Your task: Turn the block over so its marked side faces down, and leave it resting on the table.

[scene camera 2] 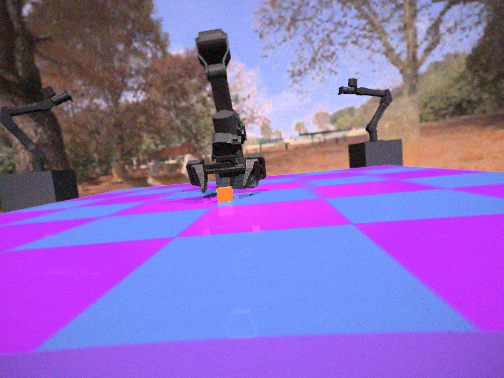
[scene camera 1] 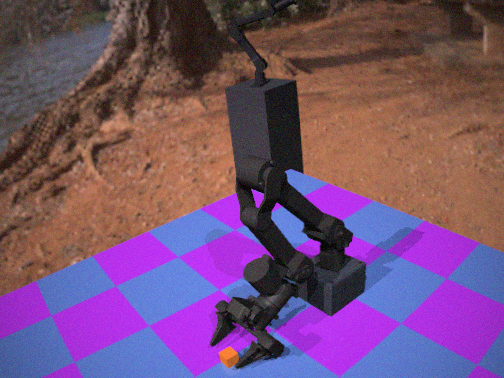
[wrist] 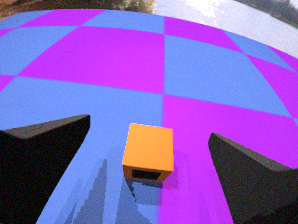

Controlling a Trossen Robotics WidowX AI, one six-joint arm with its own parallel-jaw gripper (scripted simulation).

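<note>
My gripper is open and empty, holding nothing; I find the gripper (scene camera 1: pixel 223 356) in one view, and the same gripper (scene camera 2: pixel 223 189) in another. The wrist view shows me the gripper (wrist: pixel 151 130) too. There is also an orange block (wrist: pixel 148 155).
</note>
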